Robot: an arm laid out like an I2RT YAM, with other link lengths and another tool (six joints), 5 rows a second.
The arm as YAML. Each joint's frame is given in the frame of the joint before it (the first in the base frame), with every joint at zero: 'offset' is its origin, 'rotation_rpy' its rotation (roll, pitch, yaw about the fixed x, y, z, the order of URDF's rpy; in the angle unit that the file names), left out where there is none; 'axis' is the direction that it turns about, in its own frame. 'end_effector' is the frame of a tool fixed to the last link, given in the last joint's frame.
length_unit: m
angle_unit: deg
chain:
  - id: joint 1
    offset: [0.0, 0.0, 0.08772]
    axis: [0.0, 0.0, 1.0]
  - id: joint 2
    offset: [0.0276, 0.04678, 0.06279]
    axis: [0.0, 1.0, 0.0]
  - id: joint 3
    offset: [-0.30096, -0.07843, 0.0]
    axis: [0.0, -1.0, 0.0]
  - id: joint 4
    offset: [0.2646, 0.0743, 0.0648]
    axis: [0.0, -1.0, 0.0]
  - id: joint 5
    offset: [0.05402, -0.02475, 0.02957]
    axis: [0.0, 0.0, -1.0]
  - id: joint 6
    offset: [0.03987, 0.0, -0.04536]
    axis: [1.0, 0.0, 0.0]
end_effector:
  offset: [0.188, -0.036, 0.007]
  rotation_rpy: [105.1, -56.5, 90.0]
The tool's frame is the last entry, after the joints.
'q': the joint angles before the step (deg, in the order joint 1, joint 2, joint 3, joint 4, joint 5, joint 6). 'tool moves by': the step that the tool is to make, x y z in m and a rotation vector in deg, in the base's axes. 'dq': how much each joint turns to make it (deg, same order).
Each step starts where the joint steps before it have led.
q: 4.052, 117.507, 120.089, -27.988, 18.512, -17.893
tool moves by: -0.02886, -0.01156, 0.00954, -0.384, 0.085, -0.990
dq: -0.737, -6.058, -6.918, 0.829, 0.391, -0.246
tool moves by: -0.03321, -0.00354, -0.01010, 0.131, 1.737, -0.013
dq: -0.261, -6.685, -9.620, 1.175, -0.323, 0.099
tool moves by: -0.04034, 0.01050, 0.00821, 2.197, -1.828, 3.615
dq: -0.397, -9.831, -10.933, 3.006, -4.528, 0.117
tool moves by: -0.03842, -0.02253, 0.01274, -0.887, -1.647, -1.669
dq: -2.425, -7.580, -6.848, 1.178, -0.306, -1.192
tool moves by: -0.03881, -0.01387, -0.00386, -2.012, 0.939, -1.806
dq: -0.988, -6.659, -6.576, -0.619, 1.558, -1.569
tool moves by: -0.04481, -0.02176, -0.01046, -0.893, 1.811, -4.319
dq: -1.451, -6.514, -5.873, -2.536, 2.997, 0.369
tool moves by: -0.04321, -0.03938, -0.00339, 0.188, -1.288, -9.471
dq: -2.656, -4.878, -4.672, -0.183, 6.021, 3.440
